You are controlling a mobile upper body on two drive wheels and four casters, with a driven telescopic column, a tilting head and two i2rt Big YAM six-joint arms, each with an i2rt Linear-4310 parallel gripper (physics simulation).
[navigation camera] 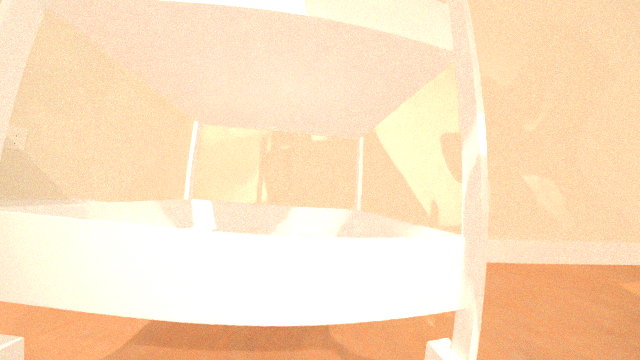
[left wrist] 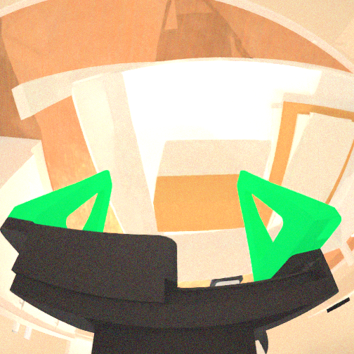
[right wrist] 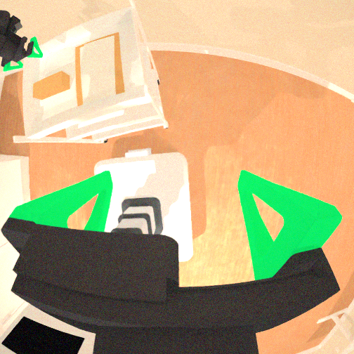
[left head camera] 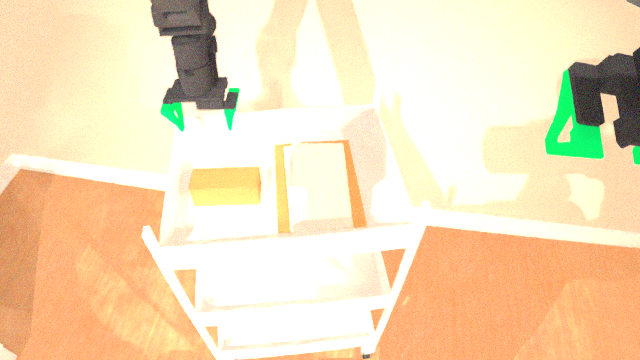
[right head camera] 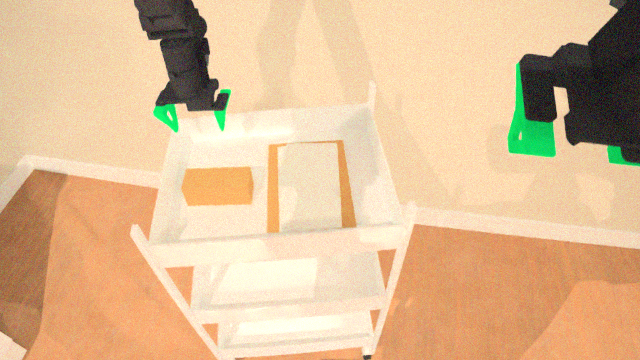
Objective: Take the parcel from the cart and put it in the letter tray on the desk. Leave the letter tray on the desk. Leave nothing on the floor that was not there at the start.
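Frame: origin at the left arm's base, x ahead, y left, z up, level; centimetres.
Where they show: left gripper, fingertip midpoint: (left head camera: 206, 129) (right head camera: 199, 129); right gripper, fingertip midpoint: (left head camera: 592, 151) (right head camera: 561, 150).
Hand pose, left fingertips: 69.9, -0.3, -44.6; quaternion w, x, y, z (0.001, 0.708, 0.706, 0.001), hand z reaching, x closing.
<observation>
Things, the pixels of their top centre, and the offset from my left fingertips, as dx, dy, dz.
- plain orange-yellow box, top centre: (left head camera: 224, 177) (right head camera: 215, 177) -9.0, -4.2, -4.3
- flat orange-edged item with a white top, top centre: (left head camera: 319, 181) (right head camera: 311, 181) -6.9, -22.2, -7.9
The parcel, a plain orange-yellow box (left head camera: 225, 186) (right head camera: 217, 186) (left wrist: 200, 202) (right wrist: 51, 86), lies in the left part of the top tier of the white cart (left head camera: 290, 246) (right head camera: 200, 251) (navigation camera: 225, 280). My left gripper (left head camera: 206, 129) (right head camera: 199, 130) (left wrist: 174, 177) (right wrist: 31, 60) is open and empty, by the cart's far left edge in the head views; in its wrist view the parcel shows between and beyond the fingertips, not touched. My right gripper (left head camera: 618, 154) (right head camera: 581, 155) (right wrist: 174, 177) is open and empty, well to the right of the cart. No letter tray can be made out on a desk.
A flat orange-edged item with a white top (left head camera: 320, 185) (right head camera: 310, 185) (right wrist: 100, 67) lies right of the parcel in the cart. Raised walls and corner posts surround the top tier. The robot's white base (right wrist: 172, 200) stands near the cart. White furniture (right wrist: 12, 185) stands at the left.
</observation>
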